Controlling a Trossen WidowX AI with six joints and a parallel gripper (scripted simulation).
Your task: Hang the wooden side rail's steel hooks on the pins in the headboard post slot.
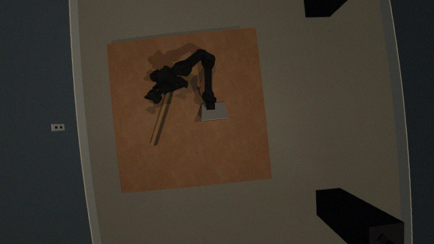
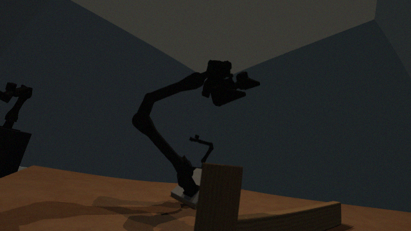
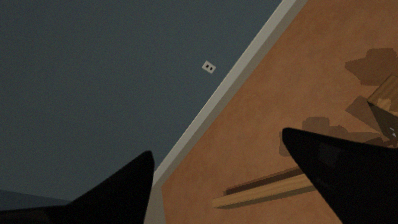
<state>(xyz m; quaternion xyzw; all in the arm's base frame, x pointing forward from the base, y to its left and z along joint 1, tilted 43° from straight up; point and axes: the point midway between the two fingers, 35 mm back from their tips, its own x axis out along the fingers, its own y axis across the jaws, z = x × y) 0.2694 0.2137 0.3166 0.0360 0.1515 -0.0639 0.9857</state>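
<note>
The headboard post lies 33 cm below my gripper tip, 15 cm to the right of it and 4 cm ahead of it.
</note>
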